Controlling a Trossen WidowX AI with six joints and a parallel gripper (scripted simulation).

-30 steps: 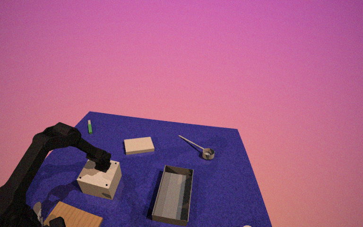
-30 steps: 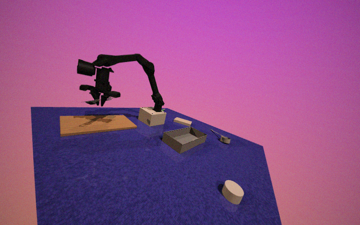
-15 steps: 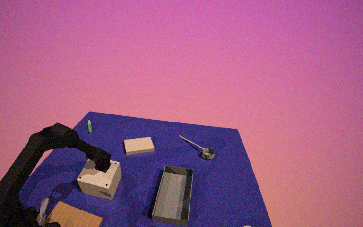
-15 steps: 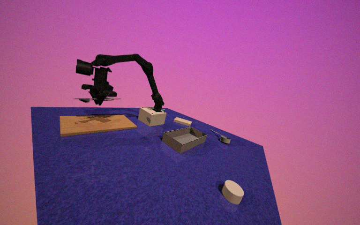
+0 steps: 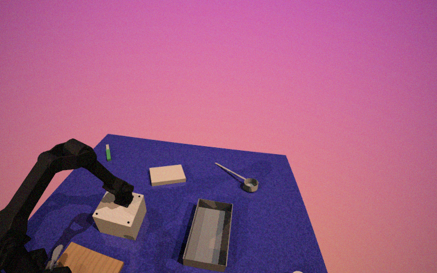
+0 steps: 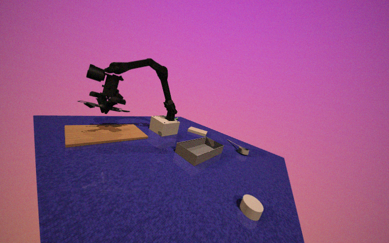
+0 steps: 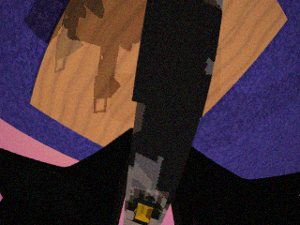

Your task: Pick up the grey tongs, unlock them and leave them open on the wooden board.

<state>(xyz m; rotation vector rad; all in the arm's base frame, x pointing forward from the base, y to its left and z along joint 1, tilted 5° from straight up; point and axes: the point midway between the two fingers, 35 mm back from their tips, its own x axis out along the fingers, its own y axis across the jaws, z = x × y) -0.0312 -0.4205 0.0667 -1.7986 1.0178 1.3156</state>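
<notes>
Right now my gripper tip is 1 cm short of the yellow lock, 2 cm to the left of it and 4 cm below it. The rest, counted from my gripper tip: wooden board (1 cm behind, 4 cm to the left, 12 cm below); then roasting tin (39 cm ahead, 43 cm to the left, 10 cm below); then beige block (10 cm ahead, 74 cm to the left, 11 cm below).
</notes>
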